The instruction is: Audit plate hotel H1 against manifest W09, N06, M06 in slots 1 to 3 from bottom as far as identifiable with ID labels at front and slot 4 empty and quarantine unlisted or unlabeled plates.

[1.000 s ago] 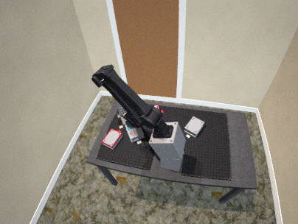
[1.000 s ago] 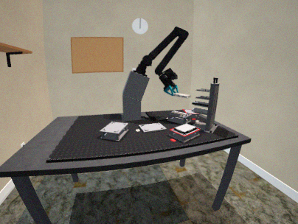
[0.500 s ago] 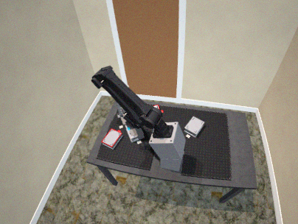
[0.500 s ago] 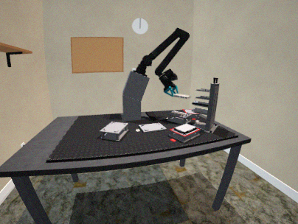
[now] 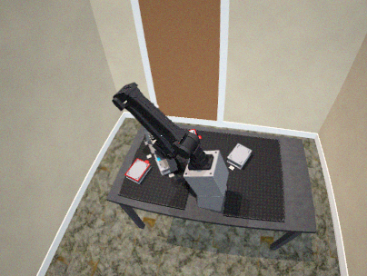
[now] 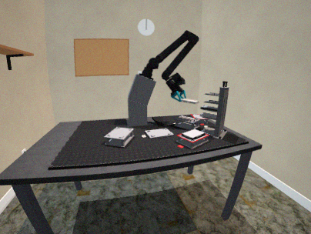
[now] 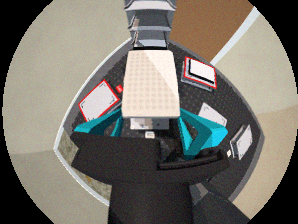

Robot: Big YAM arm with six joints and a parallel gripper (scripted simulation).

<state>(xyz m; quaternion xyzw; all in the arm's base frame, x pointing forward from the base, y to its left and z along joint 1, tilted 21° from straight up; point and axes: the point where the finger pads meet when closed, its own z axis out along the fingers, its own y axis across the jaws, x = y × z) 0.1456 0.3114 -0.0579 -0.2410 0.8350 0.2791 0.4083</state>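
My gripper is now 50 mm short of the white well plate and 40 mm to the right of it.
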